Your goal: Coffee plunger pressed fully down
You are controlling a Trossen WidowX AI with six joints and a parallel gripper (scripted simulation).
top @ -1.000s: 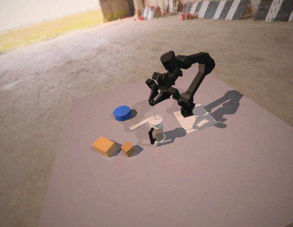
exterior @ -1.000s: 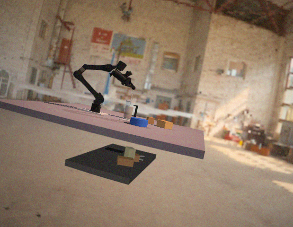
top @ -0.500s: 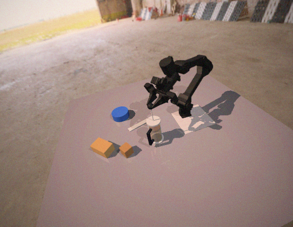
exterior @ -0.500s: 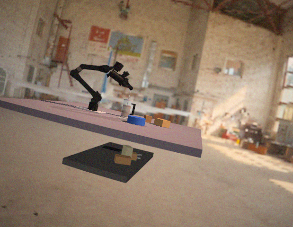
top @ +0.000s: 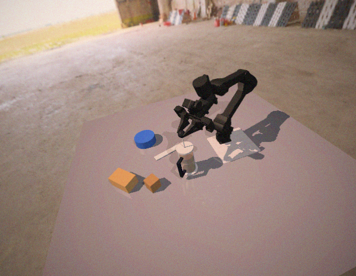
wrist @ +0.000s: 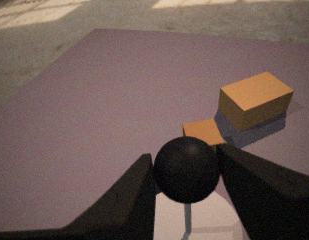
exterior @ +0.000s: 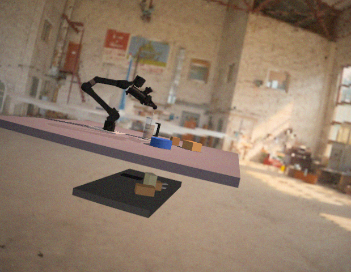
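Now: the coffee press 110 mm below my gripper tip and 10 mm to the left of it. Also, from my gripper tip: orange cube: 190 mm below, 160 mm ahead, 40 mm to the left; then blue disc: 290 mm to the right, 200 mm below, 180 mm ahead.
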